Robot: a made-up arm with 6 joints. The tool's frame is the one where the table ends. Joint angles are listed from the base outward.
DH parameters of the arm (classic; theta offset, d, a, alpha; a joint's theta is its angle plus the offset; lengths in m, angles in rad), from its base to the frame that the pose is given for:
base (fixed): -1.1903 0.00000 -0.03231 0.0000
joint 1: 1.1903 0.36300 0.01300 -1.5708
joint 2: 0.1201 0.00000 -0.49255 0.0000
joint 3: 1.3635 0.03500 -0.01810 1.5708
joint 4: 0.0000 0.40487 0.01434 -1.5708
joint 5: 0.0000 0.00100 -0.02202 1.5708
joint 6: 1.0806 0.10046 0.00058 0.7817
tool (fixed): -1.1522 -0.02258 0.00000 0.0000
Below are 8 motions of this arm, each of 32 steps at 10 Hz.
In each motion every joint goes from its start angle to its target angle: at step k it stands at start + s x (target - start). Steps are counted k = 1, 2, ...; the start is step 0. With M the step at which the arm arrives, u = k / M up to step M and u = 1 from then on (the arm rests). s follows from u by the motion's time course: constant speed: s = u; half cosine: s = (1 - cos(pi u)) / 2; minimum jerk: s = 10 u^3 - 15 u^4 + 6 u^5.
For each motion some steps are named. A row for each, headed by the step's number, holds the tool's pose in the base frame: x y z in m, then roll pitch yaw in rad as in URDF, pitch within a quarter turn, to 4 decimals.
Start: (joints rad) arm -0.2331 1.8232 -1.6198 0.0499 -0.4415 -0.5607
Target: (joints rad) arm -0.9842 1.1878 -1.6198 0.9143 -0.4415 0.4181
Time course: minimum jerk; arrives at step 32
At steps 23, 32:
23: 0.1941 -0.2212 1.0973 1.4610 0.5621 0.7593
32: 0.1265 -0.1922 1.1166 1.2913 0.3772 0.7237

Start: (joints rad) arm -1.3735 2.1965 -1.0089 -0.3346 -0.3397 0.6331
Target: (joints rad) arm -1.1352 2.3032 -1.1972 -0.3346 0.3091 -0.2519
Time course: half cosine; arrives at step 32
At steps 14, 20, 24, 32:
14: 0.2190 -0.5644 0.3057 -2.7870 -0.1219 1.8707
20: 0.2602 -0.5554 0.2867 -2.6219 -0.2907 2.1008
24: 0.2823 -0.5480 0.2769 -2.5570 -0.3998 2.2332
32: 0.3016 -0.5399 0.2686 -2.5184 -0.5038 2.3586

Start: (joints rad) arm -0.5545 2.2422 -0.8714 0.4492 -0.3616 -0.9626
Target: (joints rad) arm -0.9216 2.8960 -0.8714 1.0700 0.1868 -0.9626
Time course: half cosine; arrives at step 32
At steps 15, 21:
15: 0.3783 -0.2654 0.1060 -2.6493 -0.6322 2.5182
21: 0.3057 -0.2530 0.0200 -2.8065 -0.9188 2.3360

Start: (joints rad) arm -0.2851 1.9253 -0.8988 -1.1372 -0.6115 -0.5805
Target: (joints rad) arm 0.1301 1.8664 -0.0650 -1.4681 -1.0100 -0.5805
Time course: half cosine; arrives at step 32
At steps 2, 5, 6, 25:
2: 0.5215 -0.0259 0.4470 -1.8428 -0.0891 -1.9691
5: 0.5070 -0.0097 0.4377 -1.8736 -0.0868 -1.9222
6: 0.4993 -0.0017 0.4332 -1.8894 -0.0849 -1.8983
25: 0.1825 0.1546 0.3832 -2.3919 0.1966 -1.2481

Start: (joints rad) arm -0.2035 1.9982 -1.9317 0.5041 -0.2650 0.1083
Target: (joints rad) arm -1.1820 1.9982 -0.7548 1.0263 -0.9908 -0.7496
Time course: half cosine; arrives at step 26
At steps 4, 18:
4: 0.7140 -0.1433 0.8229 2.4437 0.8055 1.9604
18: 0.3180 -0.4691 0.4828 -2.8016 0.6218 1.4867

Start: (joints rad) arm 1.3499 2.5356 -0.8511 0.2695 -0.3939 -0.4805
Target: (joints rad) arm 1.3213 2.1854 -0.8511 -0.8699 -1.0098 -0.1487
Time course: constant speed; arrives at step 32
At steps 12, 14, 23, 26, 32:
12: 0.0554 0.5671 0.2040 -2.5529 0.0048 -1.4275
14: 0.0528 0.5711 0.2186 -2.5425 0.0626 -1.3724
23: 0.0385 0.5792 0.2848 -2.4814 0.3017 -1.0983
26: 0.0332 0.5781 0.3064 -2.4552 0.3707 -0.9957
32: 0.0228 0.5705 0.3483 -2.3945 0.4872 -0.7722

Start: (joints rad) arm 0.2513 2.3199 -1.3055 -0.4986 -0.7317 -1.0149
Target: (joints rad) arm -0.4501 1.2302 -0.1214 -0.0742 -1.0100 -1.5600
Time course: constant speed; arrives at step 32
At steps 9, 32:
9: 0.5742 0.1349 0.4532 -1.4837 0.0774 -1.9741
32: 0.1948 -0.0093 0.5128 -1.2240 0.0237 -2.6581

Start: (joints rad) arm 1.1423 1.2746 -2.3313 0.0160 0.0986 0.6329
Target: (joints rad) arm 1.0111 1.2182 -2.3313 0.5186 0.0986 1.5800
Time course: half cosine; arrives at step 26
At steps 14, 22, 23, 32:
14: 0.0041 0.1079 1.3097 1.0111 0.6462 3.0047
22: 0.0036 0.0942 1.3076 0.8541 0.4519 -2.9089
23: 0.0034 0.0934 1.3075 0.8420 0.4417 -2.8848
32: 0.0031 0.0924 1.3072 0.8258 0.4288 -2.8531

